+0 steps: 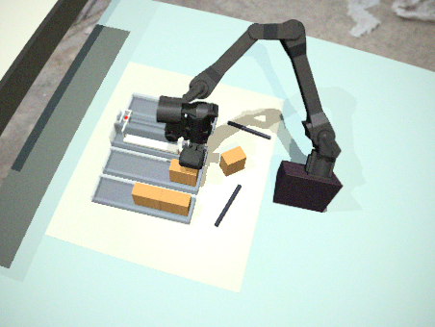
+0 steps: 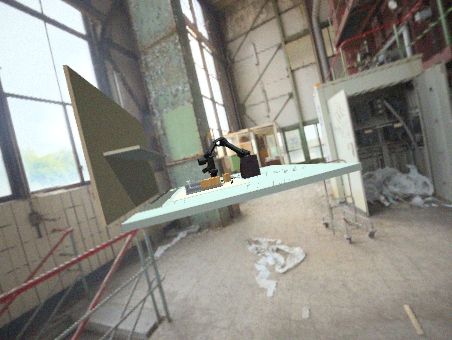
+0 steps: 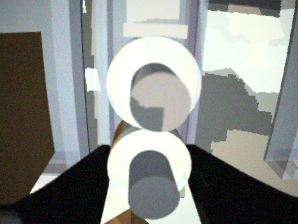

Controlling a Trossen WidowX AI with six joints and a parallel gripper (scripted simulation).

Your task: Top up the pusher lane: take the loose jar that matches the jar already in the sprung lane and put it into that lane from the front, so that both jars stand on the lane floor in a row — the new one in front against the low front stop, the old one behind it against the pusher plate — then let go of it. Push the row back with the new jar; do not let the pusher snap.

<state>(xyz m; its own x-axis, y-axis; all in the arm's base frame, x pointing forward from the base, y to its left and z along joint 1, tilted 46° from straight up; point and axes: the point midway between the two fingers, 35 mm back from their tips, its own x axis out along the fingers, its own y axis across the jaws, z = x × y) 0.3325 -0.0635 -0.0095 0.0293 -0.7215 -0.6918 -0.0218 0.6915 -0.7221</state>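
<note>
Right now the pale plate is 150 mm ahead of my gripper tip, 30 mm to the right of it and 20 mm above it. Round my gripper tip: lane (140 mm ahead, 20 mm to the right, 10 mm below).
</note>
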